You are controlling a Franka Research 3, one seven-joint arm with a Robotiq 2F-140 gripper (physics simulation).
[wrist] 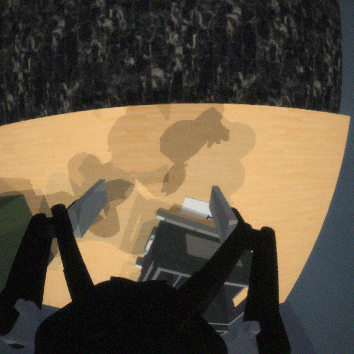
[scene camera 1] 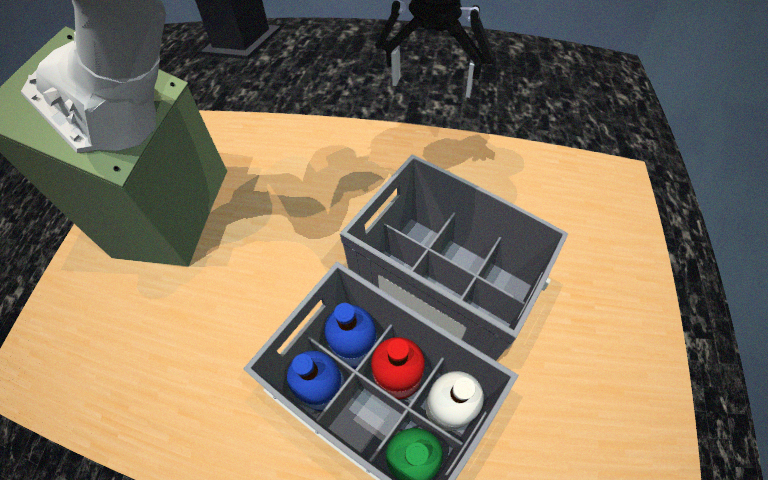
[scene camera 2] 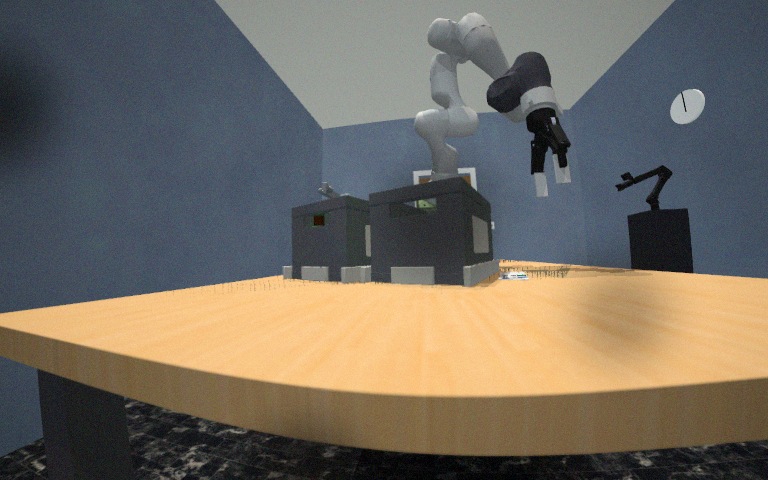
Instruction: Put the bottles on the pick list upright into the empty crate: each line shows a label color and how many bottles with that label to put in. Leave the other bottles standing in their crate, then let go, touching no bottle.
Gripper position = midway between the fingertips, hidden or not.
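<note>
I can see my gripper [scene camera 1: 432, 86], which is visible to me at [scene camera 2: 552, 190] and at [wrist: 157, 193] as well. There is a blue bottle [scene camera 1: 350, 331], and another blue bottle [scene camera 1: 313, 377]. I also see a white bottle [scene camera 1: 456, 398], though the wrist view does not show it, since it is hidden by my gripper.
</note>
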